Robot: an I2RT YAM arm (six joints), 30 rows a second.
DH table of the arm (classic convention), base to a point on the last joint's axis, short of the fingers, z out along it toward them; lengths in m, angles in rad. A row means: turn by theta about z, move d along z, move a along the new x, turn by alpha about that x. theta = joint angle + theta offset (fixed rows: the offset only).
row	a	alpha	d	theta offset
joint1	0.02	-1.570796	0.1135	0
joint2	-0.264	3.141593	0	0
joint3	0.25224	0	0	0.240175
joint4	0.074	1.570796	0	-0.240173
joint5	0	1.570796	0	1.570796
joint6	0	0	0.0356	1.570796
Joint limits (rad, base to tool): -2.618..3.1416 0..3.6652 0..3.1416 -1.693..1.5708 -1.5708..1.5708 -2.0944..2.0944
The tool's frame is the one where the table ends.
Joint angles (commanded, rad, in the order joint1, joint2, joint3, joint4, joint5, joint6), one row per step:
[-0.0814 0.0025 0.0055 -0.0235 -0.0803 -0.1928]
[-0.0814 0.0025 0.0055 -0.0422 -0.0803 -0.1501]
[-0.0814 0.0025 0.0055 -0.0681 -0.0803 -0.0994]
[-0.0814 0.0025 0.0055 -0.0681 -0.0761 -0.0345]
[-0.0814 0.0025 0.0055 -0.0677 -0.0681 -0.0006]
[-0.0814 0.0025 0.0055 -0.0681 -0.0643 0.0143]
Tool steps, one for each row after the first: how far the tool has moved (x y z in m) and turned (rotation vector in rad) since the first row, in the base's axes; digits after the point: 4 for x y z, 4 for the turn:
[-0.0001 0.0000 -0.0020 0.0442 0.0186 -0.0013]
[-0.0002 0.0000 -0.0049 0.0969 0.0443 -0.0040]
[-0.0002 -0.0001 -0.0049 0.1616 0.0439 -0.0109]
[-0.0002 -0.0004 -0.0048 0.1951 0.0426 -0.0203]
[-0.0002 -0.0006 -0.0049 0.2099 0.0425 -0.0248]

